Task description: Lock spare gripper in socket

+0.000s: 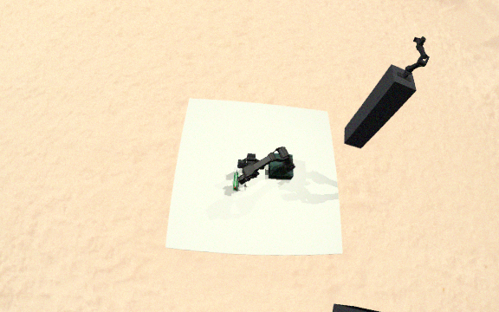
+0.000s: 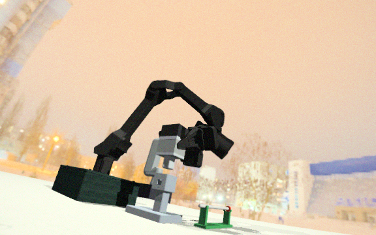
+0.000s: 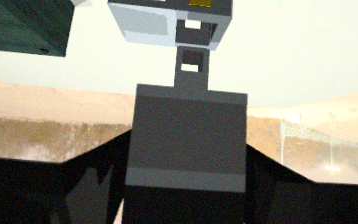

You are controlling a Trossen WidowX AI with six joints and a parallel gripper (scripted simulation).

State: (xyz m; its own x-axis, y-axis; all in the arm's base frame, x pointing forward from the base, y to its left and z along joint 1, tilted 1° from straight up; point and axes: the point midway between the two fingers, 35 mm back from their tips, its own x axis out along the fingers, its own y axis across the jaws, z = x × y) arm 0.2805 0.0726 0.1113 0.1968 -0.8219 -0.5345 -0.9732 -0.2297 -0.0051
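My gripper tip is 14 cm to the right of the green cradle, 14 cm above it and 6 cm short of it. From my gripper tip the other things lie so: spare gripper (1 cm to the left); then grey mount (12 cm below, 1 cm to the left, 1 cm behind).
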